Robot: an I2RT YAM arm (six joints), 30 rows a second.
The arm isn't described. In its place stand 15 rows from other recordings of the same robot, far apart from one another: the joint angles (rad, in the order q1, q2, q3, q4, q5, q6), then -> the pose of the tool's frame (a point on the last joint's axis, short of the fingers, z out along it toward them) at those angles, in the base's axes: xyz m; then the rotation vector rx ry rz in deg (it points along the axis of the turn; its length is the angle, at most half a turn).
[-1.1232, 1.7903, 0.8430, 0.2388, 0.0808, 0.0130] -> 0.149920, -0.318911, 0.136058, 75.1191, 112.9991, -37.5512
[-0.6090, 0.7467, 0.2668, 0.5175, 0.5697, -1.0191] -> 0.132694, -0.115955, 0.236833, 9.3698, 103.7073, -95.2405
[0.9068, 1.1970, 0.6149, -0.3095, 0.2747, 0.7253] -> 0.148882, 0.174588, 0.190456, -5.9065, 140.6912, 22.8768
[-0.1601, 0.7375, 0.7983, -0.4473, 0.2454, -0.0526] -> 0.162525, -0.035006, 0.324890, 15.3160, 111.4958, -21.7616
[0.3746, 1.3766, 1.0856, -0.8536, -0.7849, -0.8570] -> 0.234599, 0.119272, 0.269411, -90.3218, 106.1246, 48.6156
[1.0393, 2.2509, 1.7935, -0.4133, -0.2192, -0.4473] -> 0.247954, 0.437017, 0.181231, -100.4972, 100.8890, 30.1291
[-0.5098, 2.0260, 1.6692, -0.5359, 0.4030, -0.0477] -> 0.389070, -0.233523, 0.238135, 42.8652, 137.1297, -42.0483
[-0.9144, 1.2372, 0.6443, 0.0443, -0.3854, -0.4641] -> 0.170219, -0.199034, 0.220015, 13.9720, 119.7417, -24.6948
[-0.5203, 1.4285, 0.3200, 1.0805, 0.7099, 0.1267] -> 0.202339, -0.142673, 0.179484, 59.0827, 74.6642, -49.5899
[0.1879, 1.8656, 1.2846, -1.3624, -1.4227, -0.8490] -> 0.293629, 0.091673, 0.207981, -45.3332, 121.3931, 112.0953
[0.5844, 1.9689, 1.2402, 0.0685, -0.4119, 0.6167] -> 0.350188, 0.248730, 0.173084, -11.8032, 137.2602, 61.5407
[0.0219, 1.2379, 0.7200, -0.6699, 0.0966, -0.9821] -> 0.217222, 0.001324, 0.192346, -76.4818, 142.4852, -21.4128
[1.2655, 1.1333, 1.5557, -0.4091, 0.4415, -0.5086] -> 0.078589, 0.198764, 0.509213, -55.1953, 70.6153, 14.4990
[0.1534, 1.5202, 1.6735, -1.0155, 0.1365, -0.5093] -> 0.307812, 0.042691, 0.390906, -42.2781, 133.7917, -18.6212
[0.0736, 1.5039, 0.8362, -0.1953, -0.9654, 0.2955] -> 0.290226, 0.050752, 0.200709, -10.7459, 133.5431, 76.6760
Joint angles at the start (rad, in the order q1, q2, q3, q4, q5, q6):
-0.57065 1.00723 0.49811 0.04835 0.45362 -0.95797
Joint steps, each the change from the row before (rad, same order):
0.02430 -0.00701 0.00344 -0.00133 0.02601 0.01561
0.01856 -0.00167 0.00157 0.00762 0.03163 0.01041
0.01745 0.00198 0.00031 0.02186 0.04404 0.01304
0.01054 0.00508 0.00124 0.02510 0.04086 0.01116
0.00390 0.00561 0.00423 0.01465 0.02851 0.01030
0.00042 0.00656 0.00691 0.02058 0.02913 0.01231
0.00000 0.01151 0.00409 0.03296 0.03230 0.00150
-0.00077 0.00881 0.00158 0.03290 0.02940 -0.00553
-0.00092 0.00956 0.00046 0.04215 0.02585 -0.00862
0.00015 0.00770 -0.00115 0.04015 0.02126 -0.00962
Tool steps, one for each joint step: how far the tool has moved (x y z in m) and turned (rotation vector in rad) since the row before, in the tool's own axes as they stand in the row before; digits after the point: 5 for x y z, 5 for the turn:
-0.00390 0.00016 -0.00337 0.01298 -0.00412 0.01015
-0.00291 0.00003 -0.00199 0.01958 0.00409 0.00853
-0.00297 -0.00061 -0.00136 0.03380 0.00983 0.01703
-0.00232 -0.00131 -0.00035 0.03499 0.01239 0.01921
-0.00158 -0.00164 0.00030 0.02464 0.01228 0.01668
-0.00197 -0.00308 0.00074 0.03120 0.01174 0.02467
-0.00204 -0.00238 0.00158 0.03596 0.01230 0.01736
-0.00147 -0.00209 0.00130 0.03413 0.01104 0.01121
-0.00184 -0.00223 0.00139 0.03583 0.00548 0.01358
-0.00160 -0.00172 0.00096 0.03105 0.00239 0.01173

